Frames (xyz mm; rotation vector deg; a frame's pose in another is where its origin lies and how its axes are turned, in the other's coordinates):
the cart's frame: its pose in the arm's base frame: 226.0 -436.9 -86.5 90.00 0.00 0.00
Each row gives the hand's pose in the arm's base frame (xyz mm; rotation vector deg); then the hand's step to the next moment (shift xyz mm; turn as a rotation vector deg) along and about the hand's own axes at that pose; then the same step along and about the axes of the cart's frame.
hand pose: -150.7 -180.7 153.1 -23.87 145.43 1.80
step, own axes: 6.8 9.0 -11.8 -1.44 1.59 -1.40
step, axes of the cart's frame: -14.3 5.7 -5.3 -0.07 1.85 -1.77
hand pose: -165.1 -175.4 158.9 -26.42 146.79 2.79
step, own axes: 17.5 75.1 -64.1 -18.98 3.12 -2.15
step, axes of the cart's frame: -71.0 41.8 -57.2 13.08 11.36 -8.63
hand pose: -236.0 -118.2 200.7 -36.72 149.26 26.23
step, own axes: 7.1 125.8 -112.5 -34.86 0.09 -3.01
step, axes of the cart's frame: -104.0 120.0 -57.6 27.14 18.85 -11.50
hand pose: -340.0 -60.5 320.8 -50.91 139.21 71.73
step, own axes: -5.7 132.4 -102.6 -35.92 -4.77 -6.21
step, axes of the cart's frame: -74.6 148.4 22.1 31.15 18.14 -7.21
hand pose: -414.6 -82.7 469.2 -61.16 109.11 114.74
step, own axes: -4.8 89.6 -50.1 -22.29 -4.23 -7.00
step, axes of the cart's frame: -30.0 78.2 59.5 21.23 10.49 -1.77
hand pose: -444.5 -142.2 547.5 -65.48 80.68 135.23
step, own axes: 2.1 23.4 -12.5 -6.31 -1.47 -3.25
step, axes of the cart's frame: -6.4 11.2 23.3 6.81 2.45 0.38
